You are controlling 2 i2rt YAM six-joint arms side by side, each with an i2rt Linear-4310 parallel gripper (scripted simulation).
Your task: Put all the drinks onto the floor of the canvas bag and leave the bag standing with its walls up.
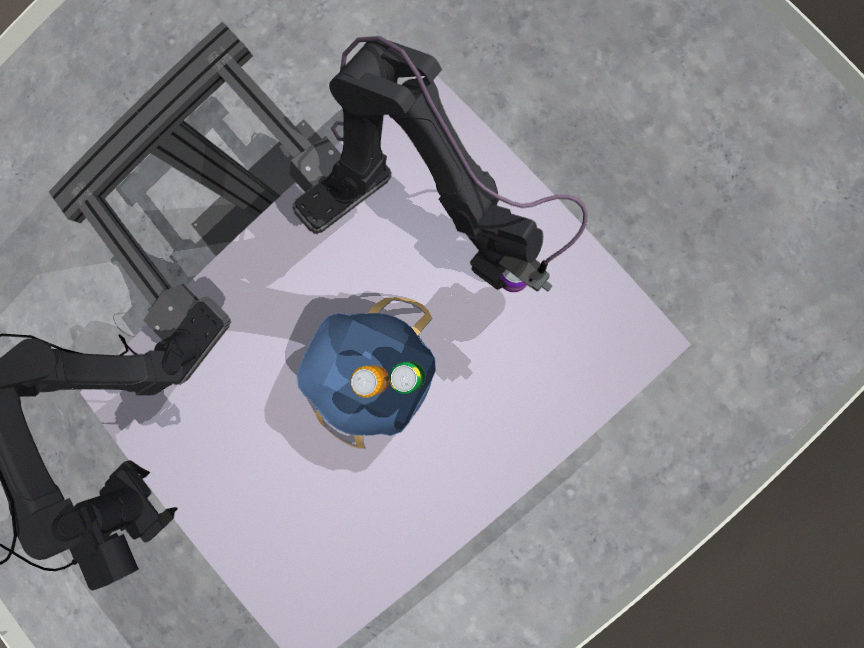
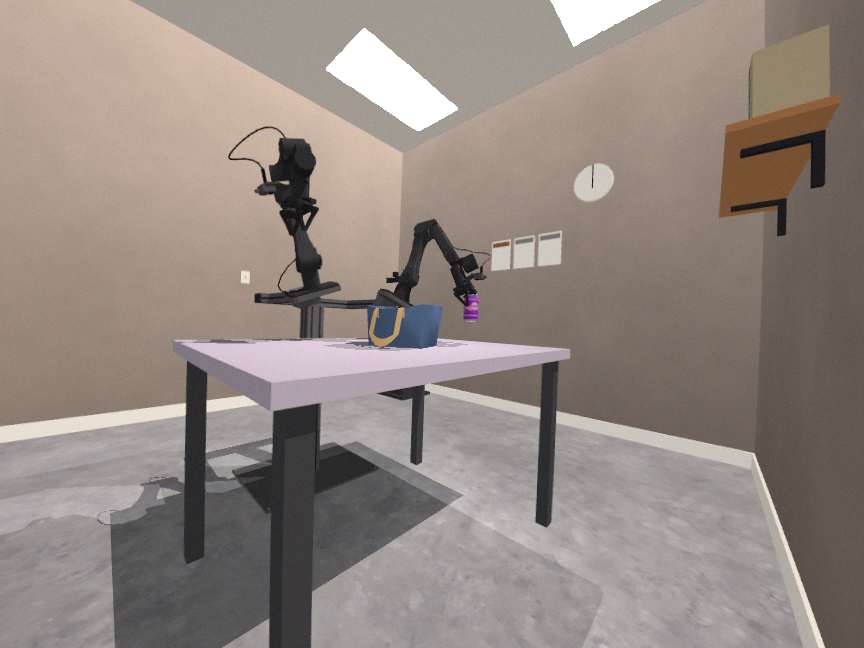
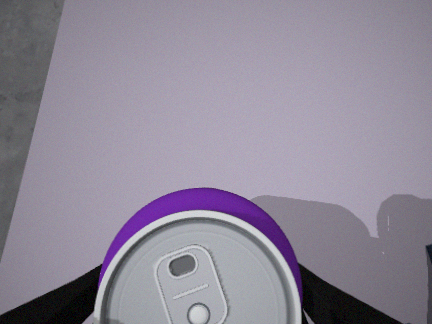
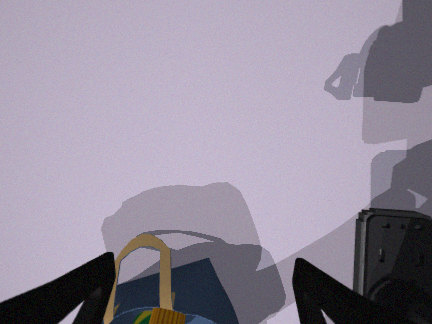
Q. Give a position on a blue canvas bag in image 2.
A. At 417, 326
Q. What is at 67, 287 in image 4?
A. My right gripper.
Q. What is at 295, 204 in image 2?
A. My right gripper.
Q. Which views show my right gripper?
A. Image 1, image 2 and image 4 only.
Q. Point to a blue canvas bag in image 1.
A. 345, 414
